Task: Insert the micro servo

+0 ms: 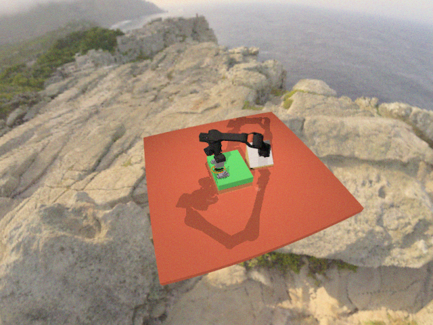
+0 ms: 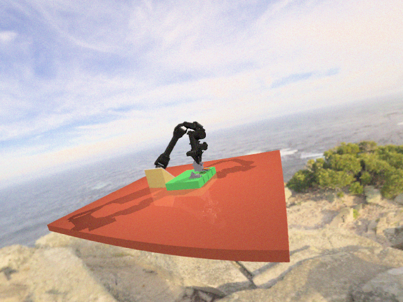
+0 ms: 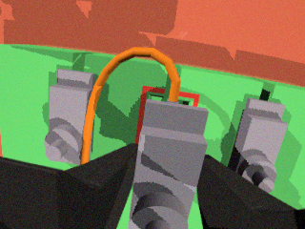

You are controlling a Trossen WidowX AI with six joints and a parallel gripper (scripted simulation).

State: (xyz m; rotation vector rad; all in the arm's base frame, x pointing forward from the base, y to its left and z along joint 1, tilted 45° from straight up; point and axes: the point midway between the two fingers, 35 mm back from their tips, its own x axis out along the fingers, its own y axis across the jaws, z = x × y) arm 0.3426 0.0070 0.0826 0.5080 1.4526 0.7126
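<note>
Now: the green deck 12 cm behind my gripper tip, 1 cm to the right of it and 9 cm below it.
</note>
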